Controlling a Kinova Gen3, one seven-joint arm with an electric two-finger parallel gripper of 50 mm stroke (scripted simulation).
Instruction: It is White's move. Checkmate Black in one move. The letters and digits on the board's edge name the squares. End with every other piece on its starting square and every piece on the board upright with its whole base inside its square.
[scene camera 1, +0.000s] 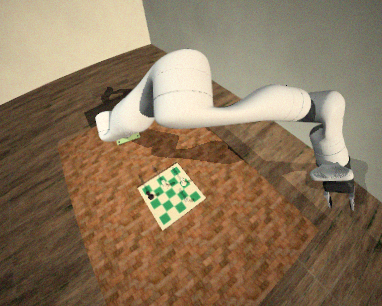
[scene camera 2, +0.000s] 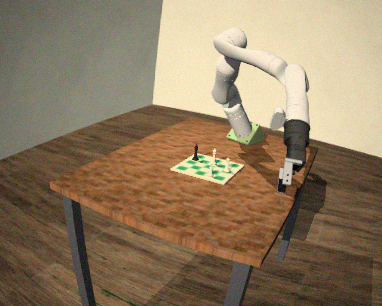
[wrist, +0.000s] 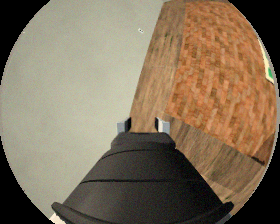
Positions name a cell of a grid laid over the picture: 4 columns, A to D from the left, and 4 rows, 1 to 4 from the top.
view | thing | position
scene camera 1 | chessboard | B3
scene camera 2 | gripper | C3
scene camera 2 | chessboard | C3
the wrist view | gripper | C3
